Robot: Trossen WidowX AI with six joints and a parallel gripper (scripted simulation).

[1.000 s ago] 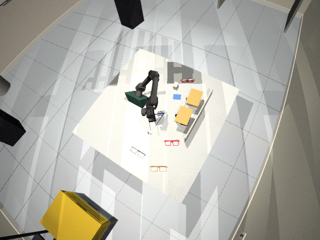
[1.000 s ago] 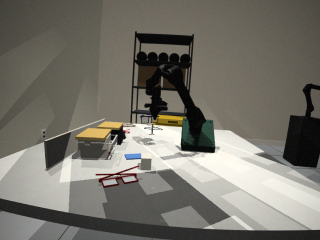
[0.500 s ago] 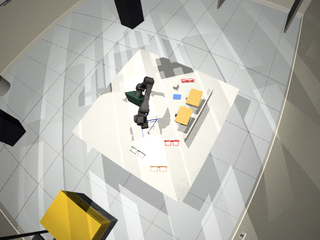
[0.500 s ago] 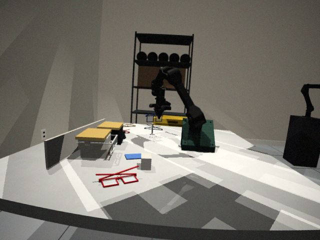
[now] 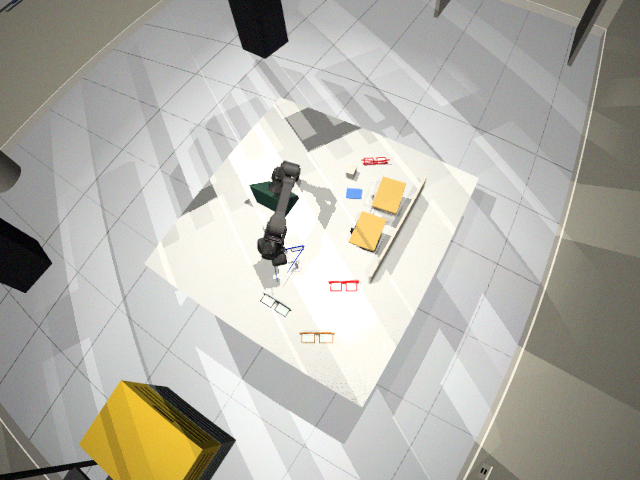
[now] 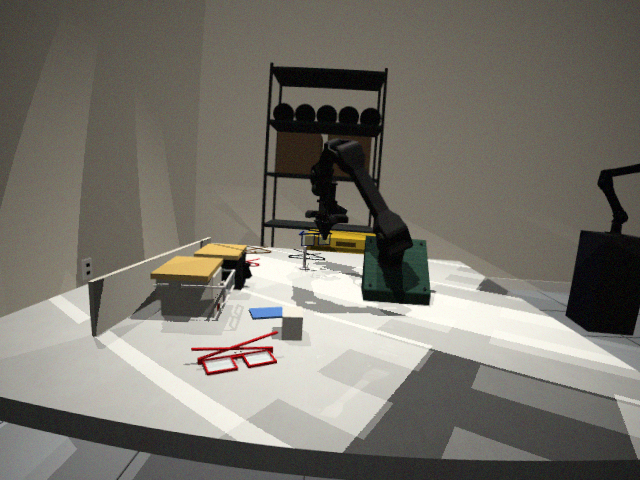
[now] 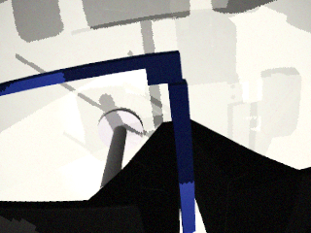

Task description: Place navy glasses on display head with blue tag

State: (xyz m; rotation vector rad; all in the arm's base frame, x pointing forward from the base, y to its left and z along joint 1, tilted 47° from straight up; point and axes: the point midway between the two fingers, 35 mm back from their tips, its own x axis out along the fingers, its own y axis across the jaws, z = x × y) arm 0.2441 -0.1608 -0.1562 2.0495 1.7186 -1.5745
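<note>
My gripper tip is now 7 cm short of the small stand, 1 cm to the right of it and 9 cm above it. Also, from my gripper tip: blue tag (3 cm ahead, 50 cm to the left, 11 cm below); small grey cube (5 cm behind, 59 cm to the left, 9 cm below); low wall panel (34 cm ahead, 45 cm to the left, 6 cm below).
</note>
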